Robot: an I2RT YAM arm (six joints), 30 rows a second.
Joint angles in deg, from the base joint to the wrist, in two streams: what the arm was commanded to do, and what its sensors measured. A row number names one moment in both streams.
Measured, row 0: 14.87 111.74 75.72 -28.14 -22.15 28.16
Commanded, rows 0 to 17: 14.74 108.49 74.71 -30.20 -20.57 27.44; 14.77 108.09 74.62 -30.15 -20.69 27.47; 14.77 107.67 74.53 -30.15 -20.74 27.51; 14.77 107.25 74.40 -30.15 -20.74 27.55; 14.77 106.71 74.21 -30.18 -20.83 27.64; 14.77 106.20 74.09 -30.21 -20.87 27.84; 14.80 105.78 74.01 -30.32 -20.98 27.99; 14.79 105.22 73.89 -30.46 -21.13 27.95; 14.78 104.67 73.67 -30.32 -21.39 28.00; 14.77 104.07 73.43 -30.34 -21.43 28.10; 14.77 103.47 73.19 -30.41 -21.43 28.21; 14.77 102.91 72.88 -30.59 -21.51 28.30; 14.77 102.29 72.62 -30.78 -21.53 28.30; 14.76 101.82 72.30 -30.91 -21.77 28.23; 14.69 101.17 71.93 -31.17 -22.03 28.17; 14.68 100.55 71.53 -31.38 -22.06 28.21; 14.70 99.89 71.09 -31.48 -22.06 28.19; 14.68 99.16 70.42 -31.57 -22.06 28.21
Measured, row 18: 14.87 101.95 71.81 -29.26 -21.80 28.18
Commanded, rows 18 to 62: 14.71 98.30 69.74 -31.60 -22.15 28.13; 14.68 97.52 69.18 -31.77 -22.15 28.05; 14.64 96.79 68.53 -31.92 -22.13 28.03; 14.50 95.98 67.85 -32.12 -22.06 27.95; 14.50 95.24 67.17 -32.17 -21.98 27.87; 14.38 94.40 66.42 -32.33 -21.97 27.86; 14.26 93.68 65.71 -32.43 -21.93 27.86; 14.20 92.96 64.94 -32.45 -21.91 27.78; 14.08 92.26 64.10 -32.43 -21.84 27.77; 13.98 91.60 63.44 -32.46 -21.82 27.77; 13.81 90.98 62.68 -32.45 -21.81 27.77; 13.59 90.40 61.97 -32.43 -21.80 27.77; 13.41 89.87 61.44 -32.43 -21.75 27.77; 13.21 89.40 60.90 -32.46 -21.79 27.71; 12.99 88.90 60.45 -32.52 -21.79 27.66; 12.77 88.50 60.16 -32.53 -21.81 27.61; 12.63 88.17 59.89 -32.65 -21.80 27.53; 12.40 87.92 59.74 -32.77 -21.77 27.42; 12.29 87.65 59.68 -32.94 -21.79 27.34; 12.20 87.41 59.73 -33.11 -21.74 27.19; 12.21 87.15 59.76 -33.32 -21.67 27.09; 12.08 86.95 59.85 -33.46 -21.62 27.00; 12.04 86.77 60.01 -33.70 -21.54 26.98; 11.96 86.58 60.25 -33.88 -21.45 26.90; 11.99 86.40 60.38 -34.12 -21.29 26.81; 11.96 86.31 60.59 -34.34 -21.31 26.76; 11.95 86.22 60.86 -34.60 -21.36 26.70; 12.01 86.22 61.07 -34.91 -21.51 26.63; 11.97 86.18 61.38 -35.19 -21.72 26.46; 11.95 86.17 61.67 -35.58 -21.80 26.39; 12.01 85.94 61.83 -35.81 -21.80 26.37; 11.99 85.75 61.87 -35.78 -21.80 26.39; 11.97 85.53 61.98 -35.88 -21.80 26.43; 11.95 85.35 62.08 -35.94 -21.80 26.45; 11.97 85.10 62.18 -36.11 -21.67 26.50; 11.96 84.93 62.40 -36.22 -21.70 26.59; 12.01 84.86 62.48 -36.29 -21.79 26.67; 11.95 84.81 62.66 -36.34 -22.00 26.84; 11.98 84.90 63.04 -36.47 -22.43 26.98; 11.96 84.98 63.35 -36.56 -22.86 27.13; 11.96 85.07 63.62 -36.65 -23.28 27.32; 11.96 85.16 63.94 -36.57 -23.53 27.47; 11.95 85.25 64.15 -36.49 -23.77 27.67; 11.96 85.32 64.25 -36.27 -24.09 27.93; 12.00 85.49 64.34 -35.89 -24.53 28.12
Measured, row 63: 12.14 86.43 63.11 -35.20 -22.96 28.08
